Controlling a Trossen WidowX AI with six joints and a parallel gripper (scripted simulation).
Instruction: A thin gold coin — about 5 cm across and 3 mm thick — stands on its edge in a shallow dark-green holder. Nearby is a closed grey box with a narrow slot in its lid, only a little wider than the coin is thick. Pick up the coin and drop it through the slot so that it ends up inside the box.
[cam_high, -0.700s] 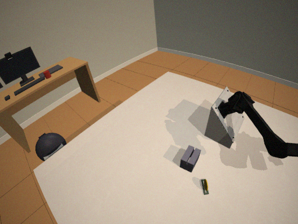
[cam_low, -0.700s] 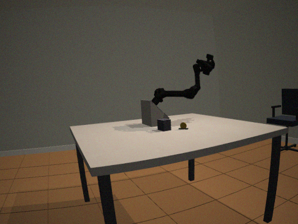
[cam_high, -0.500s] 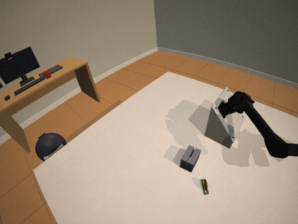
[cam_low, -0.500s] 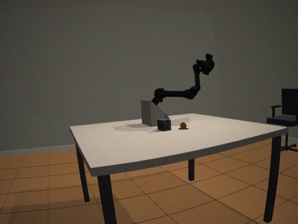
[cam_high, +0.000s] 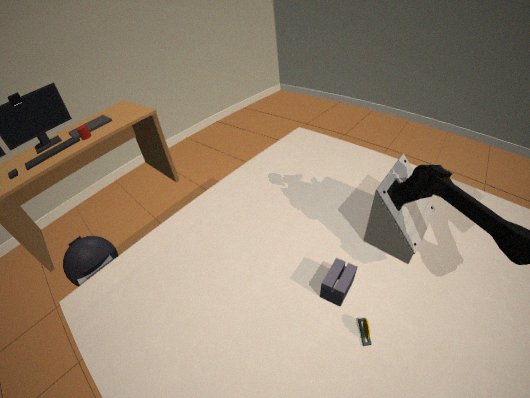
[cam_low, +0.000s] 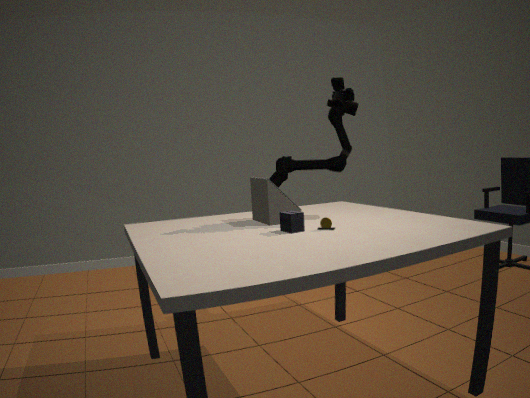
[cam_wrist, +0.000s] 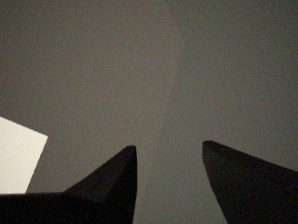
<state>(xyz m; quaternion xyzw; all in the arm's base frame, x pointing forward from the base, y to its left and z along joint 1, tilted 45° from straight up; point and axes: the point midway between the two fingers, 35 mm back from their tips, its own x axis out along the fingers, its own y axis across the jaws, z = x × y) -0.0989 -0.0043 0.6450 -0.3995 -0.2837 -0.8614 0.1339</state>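
The thin gold coin lies 620 mm below my gripper tip, 440 mm ahead of it and 370 mm to the right of it.
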